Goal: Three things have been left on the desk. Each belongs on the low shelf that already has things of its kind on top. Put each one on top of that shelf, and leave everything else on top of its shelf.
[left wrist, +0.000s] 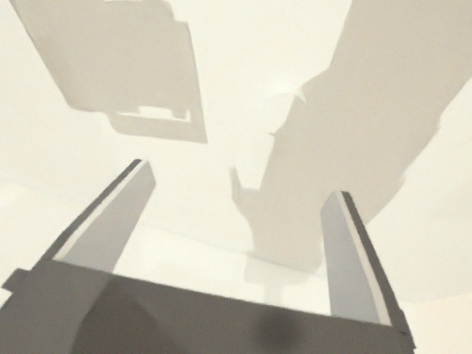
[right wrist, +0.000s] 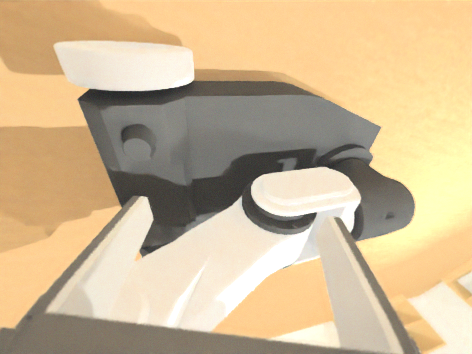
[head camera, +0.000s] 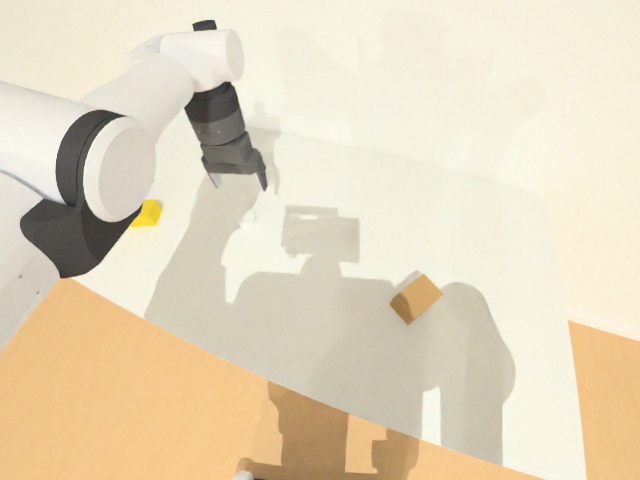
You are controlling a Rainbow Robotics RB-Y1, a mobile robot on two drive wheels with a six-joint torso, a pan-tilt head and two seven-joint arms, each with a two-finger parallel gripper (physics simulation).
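Places are measured from the robot's base along level axes (x ahead, y left, z up), in millimetres.
Pixels of known places: left gripper, fingertip midpoint: (left wrist: 237, 186) (head camera: 241, 186); right gripper, fingertip midpoint: (right wrist: 234, 217).
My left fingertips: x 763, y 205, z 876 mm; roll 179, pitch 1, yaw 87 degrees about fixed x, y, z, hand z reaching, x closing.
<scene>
For each thing: its top centre in the pictures, then the offset to it from my left fingertips. Level surfaces: height alone.
- yellow block at its top centre: (head camera: 135, 208) 15 mm ahead, 356 mm left, 111 mm down
- white desk at its surface level: 156 mm down
- brown block at its top centre: (head camera: 419, 295) 181 mm back, 399 mm right, 106 mm down
- small whitish thing at its top centre: (left wrist: 283, 115) (head camera: 245, 216) 22 mm ahead, 30 mm left, 132 mm down
- Wooden floor at its surface level: 876 mm down
A yellow block (head camera: 148, 212) lies on the white desk (head camera: 542, 258) at the left of the head view, partly hidden by my left arm. A brown block (head camera: 419, 297) lies at the right of the middle. A small whitish thing (head camera: 248, 220) (left wrist: 281, 106) lies between them, hard to make out against the desk. My left gripper (head camera: 241, 187) (left wrist: 237, 186) is open and empty, above the desk and farther back than the whitish thing. My right gripper (right wrist: 234, 217) is open and empty, over the robot's own base. The low shelves do not show in the head view.
A pale wall (head camera: 413, 77) stands behind the desk's back edge. Wooden floor (head camera: 129, 372) lies in front of the desk. The robot's dark grey base (right wrist: 240, 120) and white parts fill the middle of the right wrist view. Pale shapes (right wrist: 442, 310) show at its lower right.
</scene>
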